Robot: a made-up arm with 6 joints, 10 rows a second.
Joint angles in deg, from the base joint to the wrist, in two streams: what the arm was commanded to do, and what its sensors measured. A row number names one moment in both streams.
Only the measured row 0 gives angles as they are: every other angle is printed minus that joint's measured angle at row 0.
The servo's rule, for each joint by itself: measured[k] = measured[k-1] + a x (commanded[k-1-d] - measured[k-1]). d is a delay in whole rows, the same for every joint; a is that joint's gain. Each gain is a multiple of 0.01, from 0.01 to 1. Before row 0 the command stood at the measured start. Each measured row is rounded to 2 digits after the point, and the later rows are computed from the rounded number. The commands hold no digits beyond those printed.
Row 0, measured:
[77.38 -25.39 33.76 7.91 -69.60 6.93]
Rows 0 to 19, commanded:
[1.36 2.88 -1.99 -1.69 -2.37 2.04]
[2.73 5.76 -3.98 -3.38 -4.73 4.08]
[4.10 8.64 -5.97 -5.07 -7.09 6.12]
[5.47 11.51 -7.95 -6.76 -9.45 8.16]
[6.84 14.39 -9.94 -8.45 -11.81 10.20]
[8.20 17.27 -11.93 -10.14 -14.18 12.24]
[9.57 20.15 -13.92 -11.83 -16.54 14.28]
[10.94 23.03 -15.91 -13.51 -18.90 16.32]
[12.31 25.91 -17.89 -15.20 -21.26 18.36]
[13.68 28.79 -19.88 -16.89 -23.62 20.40]
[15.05 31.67 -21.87 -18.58 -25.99 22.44]
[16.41 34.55 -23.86 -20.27 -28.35 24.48]
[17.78 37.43 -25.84 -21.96 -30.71 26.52]
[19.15 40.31 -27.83 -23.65 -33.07 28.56]
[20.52 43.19 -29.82 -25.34 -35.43 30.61]
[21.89 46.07 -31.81 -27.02 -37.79 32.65]
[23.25 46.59 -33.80 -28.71 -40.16 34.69]
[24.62 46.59 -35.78 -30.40 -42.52 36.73]
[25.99 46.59 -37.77 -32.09 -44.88 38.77]
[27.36 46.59 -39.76 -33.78 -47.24 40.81]
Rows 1 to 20, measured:
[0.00 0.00 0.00 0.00 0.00 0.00]
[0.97 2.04 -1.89 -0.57 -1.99 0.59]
[2.22 4.68 -3.88 -1.53 -4.29 1.60]
[3.55 7.49 -5.87 -2.73 -6.64 2.91]
[4.91 10.34 -7.85 -4.10 -9.00 4.43]
[6.28 13.22 -9.84 -5.58 -11.36 6.10]
[7.64 16.10 -11.83 -7.13 -13.73 7.88]
[9.01 18.98 -13.82 -8.73 -16.09 9.74]
[10.38 21.86 -15.81 -10.36 -18.45 11.65]
[11.75 24.74 -17.79 -12.01 -20.81 13.60]
[13.12 27.62 -19.78 -13.67 -23.17 15.57]
[14.49 30.50 -21.77 -15.34 -25.54 17.56]
[15.85 33.38 -23.76 -17.02 -27.90 19.57]
[17.22 36.26 -25.74 -18.70 -30.26 21.59]
[18.59 39.14 -27.73 -20.38 -32.62 23.61]
[19.96 42.02 -29.72 -22.07 -34.98 25.64]
[21.33 44.90 -31.71 -23.75 -37.34 27.67]
[22.69 46.10 -33.70 -25.44 -39.71 29.71]
[24.06 46.45 -35.68 -27.13 -42.07 31.75]
[25.43 46.55 -37.67 -28.82 -44.43 33.79]
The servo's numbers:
d 1
a 0.71 0.71 0.95 0.34 0.84 0.29

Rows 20 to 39, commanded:
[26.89 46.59 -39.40 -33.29 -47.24 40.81]
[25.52 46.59 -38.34 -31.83 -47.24 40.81]
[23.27 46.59 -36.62 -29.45 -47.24 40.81]
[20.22 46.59 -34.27 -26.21 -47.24 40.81]
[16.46 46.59 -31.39 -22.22 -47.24 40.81]
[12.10 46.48 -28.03 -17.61 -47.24 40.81]
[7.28 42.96 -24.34 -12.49 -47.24 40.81]
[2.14 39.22 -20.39 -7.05 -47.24 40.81]
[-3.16 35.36 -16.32 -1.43 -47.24 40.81]
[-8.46 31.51 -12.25 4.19 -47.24 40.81]
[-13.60 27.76 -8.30 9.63 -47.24 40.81]
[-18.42 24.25 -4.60 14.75 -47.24 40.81]
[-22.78 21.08 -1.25 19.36 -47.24 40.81]
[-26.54 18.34 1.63 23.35 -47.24 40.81]
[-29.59 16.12 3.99 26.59 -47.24 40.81]
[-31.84 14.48 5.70 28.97 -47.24 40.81]
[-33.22 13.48 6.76 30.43 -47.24 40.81]
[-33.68 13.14 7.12 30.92 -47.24 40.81]
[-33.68 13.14 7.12 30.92 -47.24 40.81]
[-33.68 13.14 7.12 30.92 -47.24 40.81]
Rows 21 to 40, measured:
[26.80 46.58 -39.66 -30.51 -46.79 35.83]
[26.86 46.59 -39.41 -31.46 -47.17 37.27]
[25.91 46.59 -38.39 -31.59 -47.23 38.30]
[24.04 46.59 -36.71 -30.86 -47.24 39.03]
[21.33 46.59 -34.39 -29.28 -47.24 39.55]
[17.87 46.59 -31.54 -26.88 -47.24 39.92]
[13.77 46.51 -28.21 -23.73 -47.24 40.18]
[9.16 43.99 -24.53 -19.91 -47.24 40.36]
[4.18 40.60 -20.60 -15.54 -47.24 40.49]
[-1.03 36.88 -16.53 -10.74 -47.24 40.58]
[-6.31 33.07 -12.46 -5.66 -47.24 40.65]
[-11.49 29.30 -8.51 -0.46 -47.24 40.70]
[-16.41 25.71 -4.80 4.71 -47.24 40.73]
[-20.93 22.42 -1.43 9.69 -47.24 40.75]
[-24.91 19.52 1.48 14.33 -47.24 40.77]
[-28.23 17.11 3.86 18.50 -47.24 40.78]
[-30.79 15.24 5.61 22.06 -47.24 40.79]
[-32.52 13.99 6.70 24.91 -47.24 40.80]
[-33.34 13.39 7.10 26.95 -47.24 40.80]
[-33.58 13.21 7.12 28.30 -47.24 40.80]

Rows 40 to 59, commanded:
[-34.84 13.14 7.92 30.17 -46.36 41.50]
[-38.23 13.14 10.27 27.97 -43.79 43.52]
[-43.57 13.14 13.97 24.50 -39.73 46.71]
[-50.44 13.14 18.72 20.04 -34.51 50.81]
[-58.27 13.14 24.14 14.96 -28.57 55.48]
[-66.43 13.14 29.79 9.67 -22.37 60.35]
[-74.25 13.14 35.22 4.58 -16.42 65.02]
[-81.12 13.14 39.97 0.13 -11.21 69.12]
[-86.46 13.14 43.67 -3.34 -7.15 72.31]
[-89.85 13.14 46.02 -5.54 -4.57 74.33]
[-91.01 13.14 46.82 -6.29 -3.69 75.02]
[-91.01 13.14 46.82 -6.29 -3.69 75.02]
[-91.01 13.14 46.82 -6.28 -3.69 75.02]
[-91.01 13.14 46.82 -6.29 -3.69 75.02]
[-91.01 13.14 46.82 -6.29 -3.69 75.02]
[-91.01 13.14 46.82 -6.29 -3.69 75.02]
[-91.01 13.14 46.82 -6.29 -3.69 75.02]
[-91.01 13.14 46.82 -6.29 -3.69 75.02]
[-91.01 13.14 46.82 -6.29 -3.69 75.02]
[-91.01 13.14 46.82 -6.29 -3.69 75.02]
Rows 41 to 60, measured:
[-33.65 13.16 7.12 29.19 -47.24 40.80]
[-34.49 13.15 7.88 29.52 -46.50 41.00]
[-37.15 13.14 10.15 28.99 -44.22 41.73]
[-41.71 13.14 13.78 27.46 -40.45 43.17]
[-47.91 13.14 18.47 24.94 -35.46 45.39]
[-55.27 13.14 23.86 21.55 -29.67 48.32]
[-63.19 13.14 29.49 17.51 -23.54 51.81]
[-71.04 13.14 34.93 13.11 -17.56 55.64]
[-78.20 13.14 39.72 8.70 -12.23 59.55]
[-84.06 13.14 43.47 4.61 -7.96 63.25]
[-88.17 13.14 45.89 1.16 -5.11 66.46]
[-90.19 13.14 46.77 -1.37 -3.92 68.94]
[-90.77 13.14 46.82 -3.04 -3.73 70.70]
[-90.94 13.14 46.82 -4.14 -3.70 71.95]
[-90.99 13.14 46.82 -4.87 -3.69 72.84]
[-91.00 13.14 46.82 -5.35 -3.69 73.47]
[-91.01 13.14 46.82 -5.67 -3.69 73.92]
[-91.01 13.14 46.82 -5.88 -3.69 74.24]
[-91.01 13.14 46.82 -6.02 -3.69 74.47]
[-91.01 13.14 46.82 -6.11 -3.69 74.63]

